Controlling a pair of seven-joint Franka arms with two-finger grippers.
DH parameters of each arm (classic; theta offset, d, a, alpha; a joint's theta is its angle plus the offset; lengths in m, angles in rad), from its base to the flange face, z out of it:
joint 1: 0 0.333 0 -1.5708
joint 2: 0 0 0 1.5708
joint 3: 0 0.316 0.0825 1.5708
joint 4: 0 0 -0.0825 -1.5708
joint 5: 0 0.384 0 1.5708
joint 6: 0 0 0.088 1.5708
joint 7: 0 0.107 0 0
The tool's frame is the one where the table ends.
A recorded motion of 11 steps. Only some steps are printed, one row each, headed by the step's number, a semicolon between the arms.
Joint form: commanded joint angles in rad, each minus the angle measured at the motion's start. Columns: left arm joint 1, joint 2, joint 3, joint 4, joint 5, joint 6, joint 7; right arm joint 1, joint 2, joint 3, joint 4, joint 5, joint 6, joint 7.
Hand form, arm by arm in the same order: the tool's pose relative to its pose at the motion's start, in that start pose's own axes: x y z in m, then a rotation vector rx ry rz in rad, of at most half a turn. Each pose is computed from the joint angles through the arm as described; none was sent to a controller.
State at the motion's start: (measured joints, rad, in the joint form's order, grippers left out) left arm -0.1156 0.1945 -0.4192 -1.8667 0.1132 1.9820 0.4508; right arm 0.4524 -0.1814 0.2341 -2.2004 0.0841 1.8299 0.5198
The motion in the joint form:
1: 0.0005 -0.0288 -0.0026 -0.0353 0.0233 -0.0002 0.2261; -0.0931 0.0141 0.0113 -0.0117 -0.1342 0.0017 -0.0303
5: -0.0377 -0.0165 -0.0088 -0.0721 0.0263 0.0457 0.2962; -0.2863 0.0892 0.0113 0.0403 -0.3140 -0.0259 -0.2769
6: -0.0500 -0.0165 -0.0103 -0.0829 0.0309 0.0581 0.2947; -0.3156 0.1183 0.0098 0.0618 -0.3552 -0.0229 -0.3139
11: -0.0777 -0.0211 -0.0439 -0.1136 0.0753 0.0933 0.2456; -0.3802 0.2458 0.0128 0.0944 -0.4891 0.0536 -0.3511
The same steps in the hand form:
1: -0.0076 0.0063 0.0008 0.0224 -0.0252 0.2397; 0.0260 0.0430 0.0098 -0.1105 0.0310 0.0151
5: 0.0045 0.0311 0.0197 0.0192 -0.0239 0.3608; 0.0813 0.1379 0.0177 -0.2413 -0.0085 -0.0955
6: 0.0074 0.0389 0.0234 0.0240 -0.0242 0.3765; 0.0942 0.1539 0.0202 -0.2676 -0.0140 -0.1168
11: 0.0189 0.0716 0.0299 0.0646 -0.0304 0.4132; 0.1356 0.1850 0.0586 -0.3437 -0.0241 -0.1699

